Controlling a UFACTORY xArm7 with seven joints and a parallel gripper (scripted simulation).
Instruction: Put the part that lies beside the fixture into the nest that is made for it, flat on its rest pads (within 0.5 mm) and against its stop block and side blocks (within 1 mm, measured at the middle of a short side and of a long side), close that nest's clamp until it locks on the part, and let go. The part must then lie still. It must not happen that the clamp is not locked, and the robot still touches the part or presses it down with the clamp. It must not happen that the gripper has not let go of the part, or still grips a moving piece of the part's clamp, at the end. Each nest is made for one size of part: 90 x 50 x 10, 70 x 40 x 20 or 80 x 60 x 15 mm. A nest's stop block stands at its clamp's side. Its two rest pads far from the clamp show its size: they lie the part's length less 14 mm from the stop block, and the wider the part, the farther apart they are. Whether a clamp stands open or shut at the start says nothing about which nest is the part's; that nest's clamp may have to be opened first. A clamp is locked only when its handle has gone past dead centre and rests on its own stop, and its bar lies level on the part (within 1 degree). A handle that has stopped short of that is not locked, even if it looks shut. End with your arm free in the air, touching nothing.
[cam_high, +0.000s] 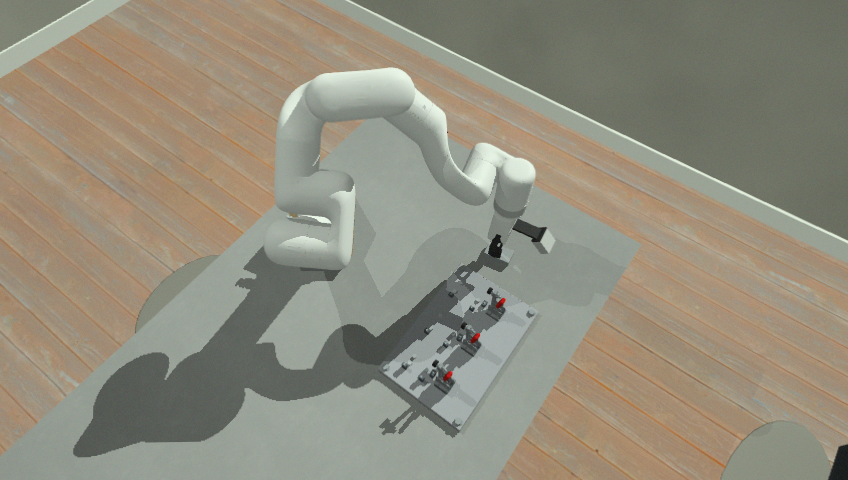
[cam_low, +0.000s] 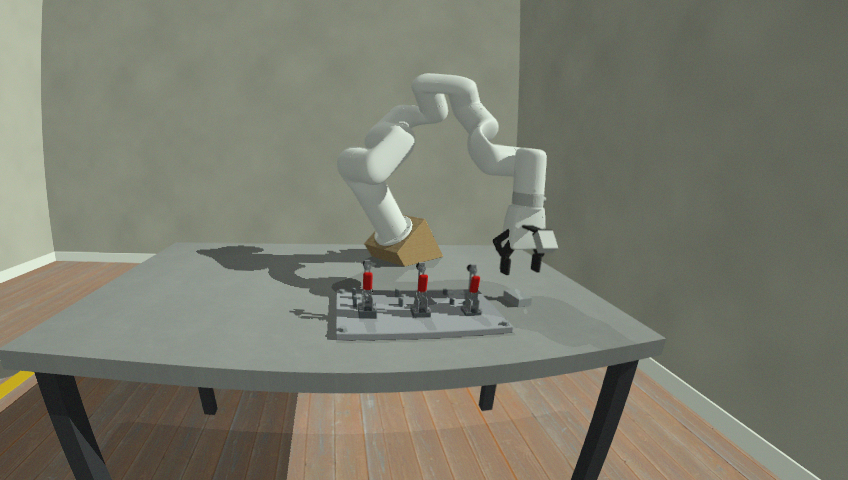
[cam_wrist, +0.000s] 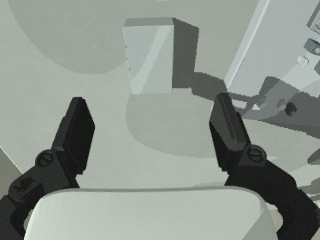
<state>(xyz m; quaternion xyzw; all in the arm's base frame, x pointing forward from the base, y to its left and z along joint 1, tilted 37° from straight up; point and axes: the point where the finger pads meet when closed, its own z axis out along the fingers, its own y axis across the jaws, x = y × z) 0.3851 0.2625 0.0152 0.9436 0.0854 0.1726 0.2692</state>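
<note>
Now: the part 80 mm below my hand. The rest, counted from my hand: fixture plate (260 mm to the right, 80 mm below, 30 mm ahead).
</note>
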